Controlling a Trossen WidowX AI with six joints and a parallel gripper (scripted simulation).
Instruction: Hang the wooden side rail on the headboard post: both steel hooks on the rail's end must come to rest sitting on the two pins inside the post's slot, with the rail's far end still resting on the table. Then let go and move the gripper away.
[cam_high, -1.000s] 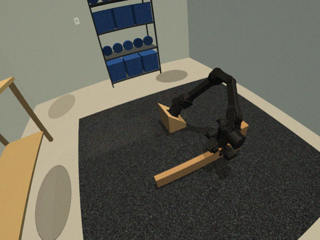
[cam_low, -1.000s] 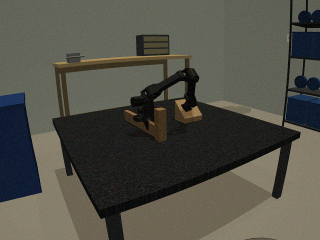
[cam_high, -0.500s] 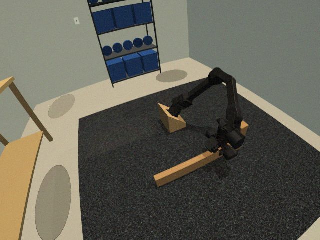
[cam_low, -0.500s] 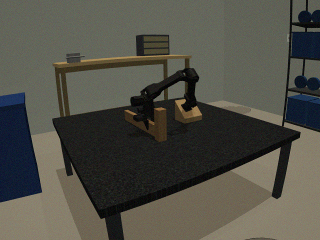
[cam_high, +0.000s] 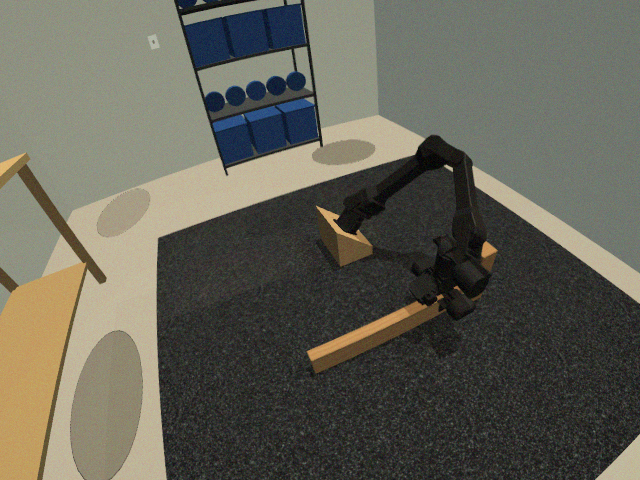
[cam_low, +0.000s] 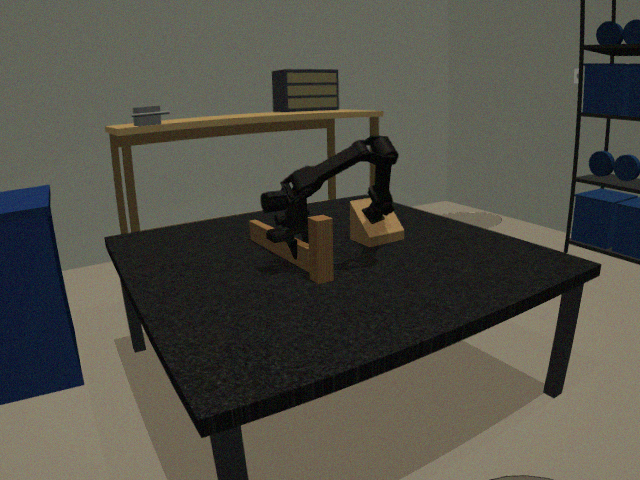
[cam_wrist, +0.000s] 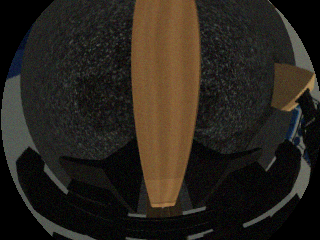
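Right now the headboard post is 120 mm to the left of my gripper tip, 60 mm above it and 20 mm ahead of it.
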